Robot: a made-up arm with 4 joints.
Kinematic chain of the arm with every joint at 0, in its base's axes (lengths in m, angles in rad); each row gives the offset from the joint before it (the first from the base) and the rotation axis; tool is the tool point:
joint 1: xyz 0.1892 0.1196 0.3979 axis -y
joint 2: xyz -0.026 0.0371 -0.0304 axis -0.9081 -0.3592 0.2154
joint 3: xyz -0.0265 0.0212 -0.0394 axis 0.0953 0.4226 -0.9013
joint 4: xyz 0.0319 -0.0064 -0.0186 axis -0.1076 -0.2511 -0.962
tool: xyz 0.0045 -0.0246 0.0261
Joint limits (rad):
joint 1: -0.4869..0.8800
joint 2: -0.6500..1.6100
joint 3: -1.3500..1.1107
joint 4: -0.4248..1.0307
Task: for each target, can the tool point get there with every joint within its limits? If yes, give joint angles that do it. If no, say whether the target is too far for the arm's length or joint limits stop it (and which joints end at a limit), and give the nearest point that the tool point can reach.
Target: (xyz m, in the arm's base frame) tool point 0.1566 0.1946 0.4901
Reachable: no: joint limits stop it (at a limit: joint 1, joint 2, joint 3, joint 4) | nearest point 0.1752 0.2053 0.3956 | short by 0.097 m
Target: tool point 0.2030 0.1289 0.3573
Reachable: yes | joints 0.6952 1.1023 -0.0426 0.4588
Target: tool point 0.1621 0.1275 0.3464
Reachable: yes | joints -0.0830 0.5559 0.2306 0.2991
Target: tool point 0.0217 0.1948 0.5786
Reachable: no: too far | nearest point 0.1067 0.1778 0.3852 | short by 0.212 m
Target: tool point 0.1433 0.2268 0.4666
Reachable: no: joint limits stop it (at a limit: joint 1, joint 2, joint 3, joint 4) | nearest point 0.1752 0.2053 0.3956 | short by 0.081 m
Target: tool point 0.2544 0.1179 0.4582
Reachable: no: joint limits stop it (at a limit: joint 1, joint 4) | nearest point 0.2110 0.1367 0.3924 | short by 0.081 m
